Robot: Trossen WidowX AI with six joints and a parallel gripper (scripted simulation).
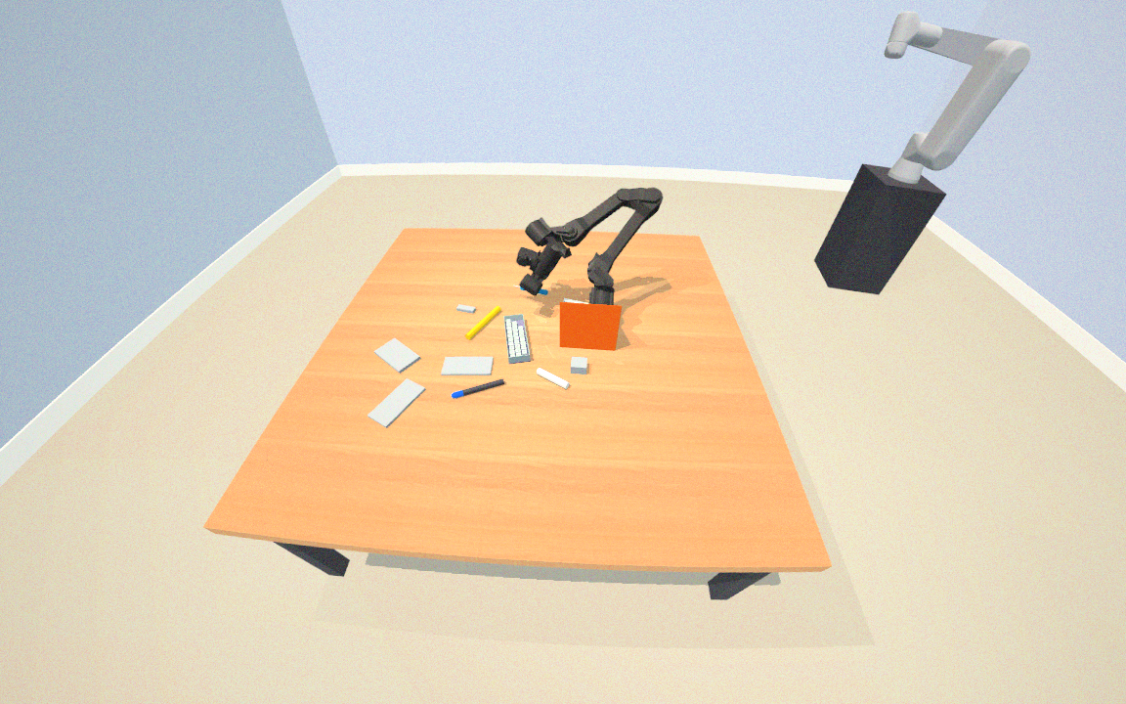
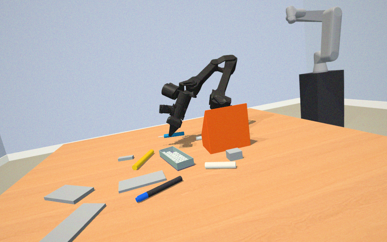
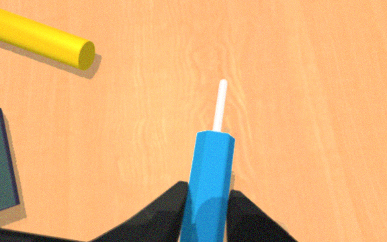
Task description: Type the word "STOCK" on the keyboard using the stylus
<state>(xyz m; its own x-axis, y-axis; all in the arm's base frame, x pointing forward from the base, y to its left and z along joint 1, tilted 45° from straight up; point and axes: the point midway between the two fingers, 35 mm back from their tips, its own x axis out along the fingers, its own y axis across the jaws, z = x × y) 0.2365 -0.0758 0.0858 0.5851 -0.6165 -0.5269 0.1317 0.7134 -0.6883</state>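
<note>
Right now the thin grey tip is 5 cm ahead of my gripper tip and 1 cm to the right of it. From my gripper tip the other things lie so: blue stylus (1 cm ahead); grey cube (27 cm to the left, 22 cm behind, 3 cm below); yellow cylinder (15 cm to the left, 11 cm ahead, 4 cm below).
</note>
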